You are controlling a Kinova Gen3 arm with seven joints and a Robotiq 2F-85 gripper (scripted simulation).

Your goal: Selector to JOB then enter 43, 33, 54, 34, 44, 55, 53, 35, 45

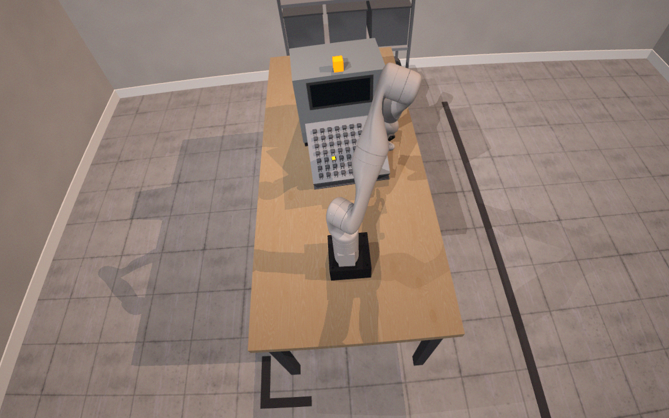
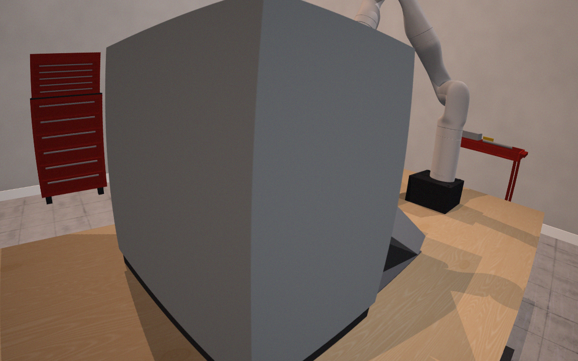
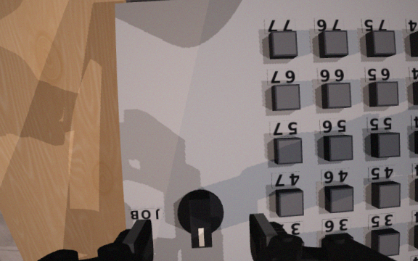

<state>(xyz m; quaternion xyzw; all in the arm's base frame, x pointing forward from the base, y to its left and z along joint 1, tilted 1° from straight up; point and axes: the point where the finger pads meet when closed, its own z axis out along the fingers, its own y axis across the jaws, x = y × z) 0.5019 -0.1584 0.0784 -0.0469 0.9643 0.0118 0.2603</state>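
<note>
My hand is 30 mm short of the black selector knob and 40 mm above it. The rest, counted from my hand: keypad (40 mm ahead, 120 mm to the left, 90 mm below).
</note>
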